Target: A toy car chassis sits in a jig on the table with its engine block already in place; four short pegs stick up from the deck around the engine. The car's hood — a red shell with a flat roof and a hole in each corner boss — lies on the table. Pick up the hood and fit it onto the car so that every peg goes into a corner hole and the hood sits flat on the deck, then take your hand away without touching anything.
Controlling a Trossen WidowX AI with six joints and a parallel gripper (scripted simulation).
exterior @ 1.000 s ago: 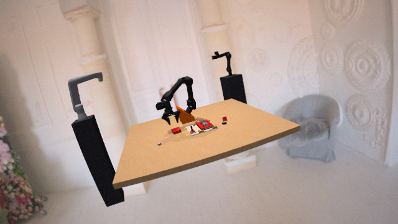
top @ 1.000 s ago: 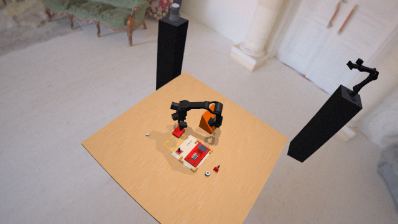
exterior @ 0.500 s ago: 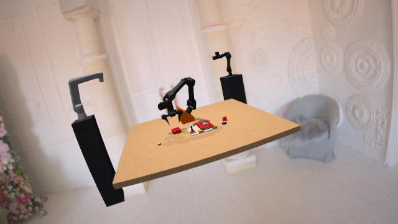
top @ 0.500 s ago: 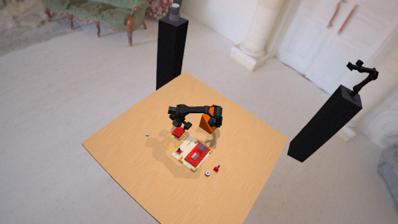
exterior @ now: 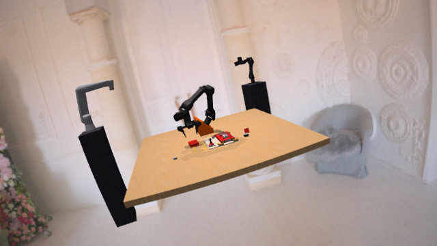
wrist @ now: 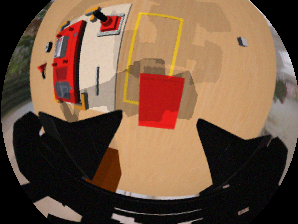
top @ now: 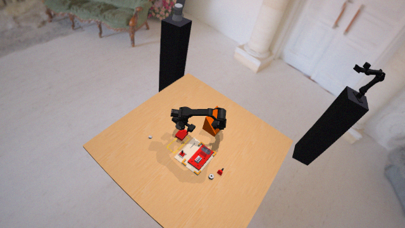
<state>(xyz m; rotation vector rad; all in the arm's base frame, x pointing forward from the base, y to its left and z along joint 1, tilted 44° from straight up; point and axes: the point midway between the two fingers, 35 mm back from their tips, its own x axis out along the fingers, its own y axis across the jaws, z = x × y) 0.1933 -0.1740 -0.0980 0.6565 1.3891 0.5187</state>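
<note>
The red hood lies 6 cm below my gripper tip. Round my gripper tip: jig (11 cm ahead, 20 cm to the left, 7 cm below); then grey wheel (19 cm ahead, 38 cm to the left, 7 cm below).
</note>
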